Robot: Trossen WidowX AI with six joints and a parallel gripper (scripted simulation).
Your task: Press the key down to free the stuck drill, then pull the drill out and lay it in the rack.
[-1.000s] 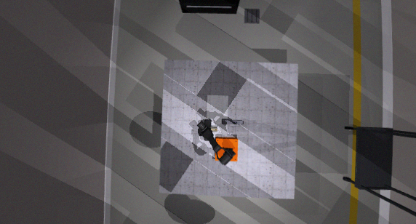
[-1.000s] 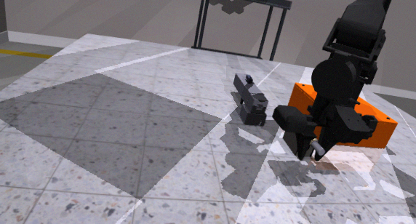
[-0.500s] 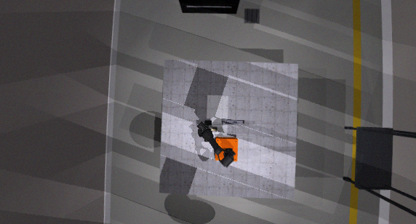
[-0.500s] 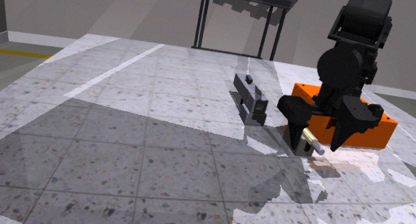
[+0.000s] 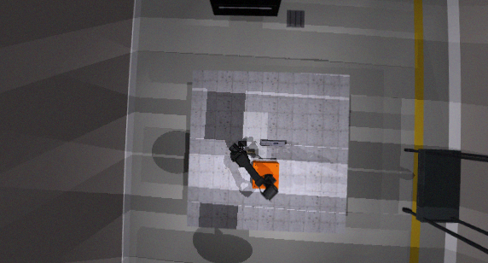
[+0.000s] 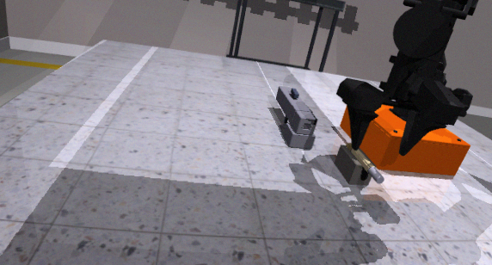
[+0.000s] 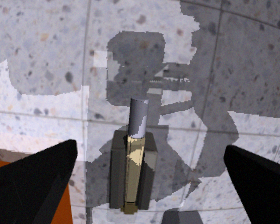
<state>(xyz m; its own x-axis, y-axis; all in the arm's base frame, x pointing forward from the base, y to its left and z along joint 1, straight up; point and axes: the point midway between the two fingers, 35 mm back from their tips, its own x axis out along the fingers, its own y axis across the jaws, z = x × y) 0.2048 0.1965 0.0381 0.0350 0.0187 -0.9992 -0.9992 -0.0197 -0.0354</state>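
The drill lies 40 mm to the right of my gripper tip, 40 mm below it and 10 mm behind it. Also, from my gripper tip: key (250 mm to the right, 60 mm ahead, 30 mm below); block housing (230 mm to the right, 60 mm ahead, 40 mm below); rack (60 mm to the right, 60 mm below, 10 mm behind).
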